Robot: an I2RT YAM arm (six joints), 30 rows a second.
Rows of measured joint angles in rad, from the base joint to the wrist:
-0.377, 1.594, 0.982, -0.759, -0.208, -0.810
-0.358, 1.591, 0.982, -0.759, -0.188, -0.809
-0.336, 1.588, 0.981, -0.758, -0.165, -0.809
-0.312, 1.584, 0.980, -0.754, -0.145, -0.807
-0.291, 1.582, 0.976, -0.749, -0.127, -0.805
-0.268, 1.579, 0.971, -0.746, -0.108, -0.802
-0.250, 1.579, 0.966, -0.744, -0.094, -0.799
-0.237, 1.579, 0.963, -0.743, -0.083, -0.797
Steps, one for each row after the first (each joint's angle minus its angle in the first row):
0.019, -0.003, 0.000, 0.000, 0.020, 0.001
0.041, -0.006, -0.001, 0.001, 0.043, 0.001
0.065, -0.010, -0.002, 0.005, 0.063, 0.003
0.086, -0.012, -0.006, 0.010, 0.081, 0.005
0.109, -0.015, -0.011, 0.013, 0.100, 0.008
0.127, -0.015, -0.016, 0.015, 0.114, 0.011
0.140, -0.015, -0.019, 0.016, 0.125, 0.013

